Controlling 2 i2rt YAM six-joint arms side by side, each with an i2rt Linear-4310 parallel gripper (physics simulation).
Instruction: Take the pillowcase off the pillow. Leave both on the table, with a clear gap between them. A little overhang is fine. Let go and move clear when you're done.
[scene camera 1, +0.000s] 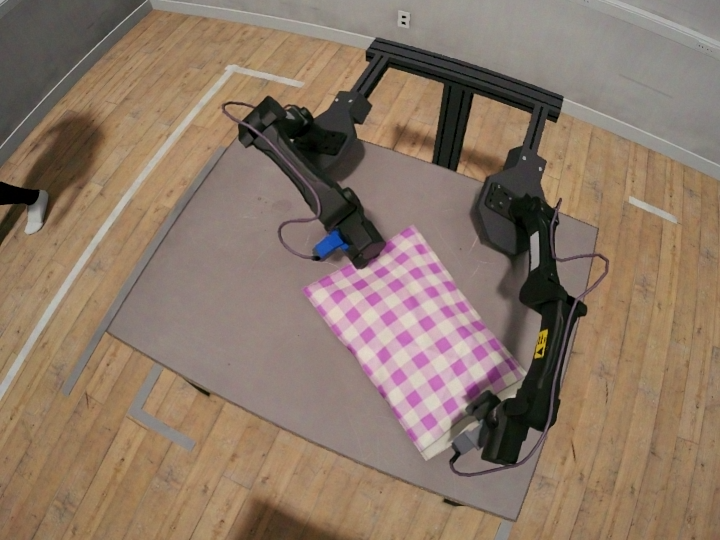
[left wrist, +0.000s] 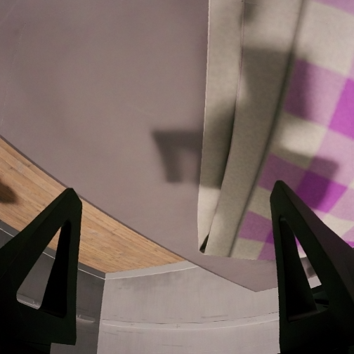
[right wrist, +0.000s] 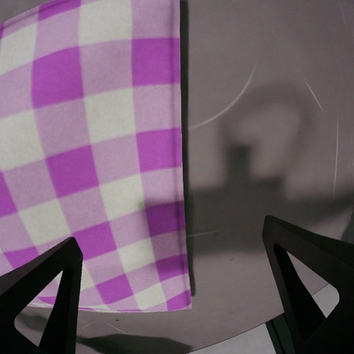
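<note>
The purple and white checked pillowcase (scene camera 1: 407, 325) (left wrist: 325, 110) (right wrist: 105, 150) lies flat and slanting on the table, with the pillow's bulk inside. Cream bands (scene camera 1: 437, 447) (left wrist: 265, 90) show at its lower-right end, with a narrow dark gap between two layers in the left wrist view. I cannot tell which layer is hem and which is pillow. My left gripper (left wrist: 170, 193) is open, above that cream end. My right gripper (right wrist: 169, 239) is open, above the edge of the opposite end, one finger over the cloth and one over table. In the scene view both grippers' fingertips are mostly hidden.
The grey table (scene camera 1: 232, 325) (left wrist: 100, 75) (right wrist: 280, 45) extends left of the pillowcase in the scene view. Its lower-right edge is close to the cream end. A black frame (scene camera 1: 465, 74) holds both arm bases behind the table. A person's foot (scene camera 1: 36, 213) shows at the far left.
</note>
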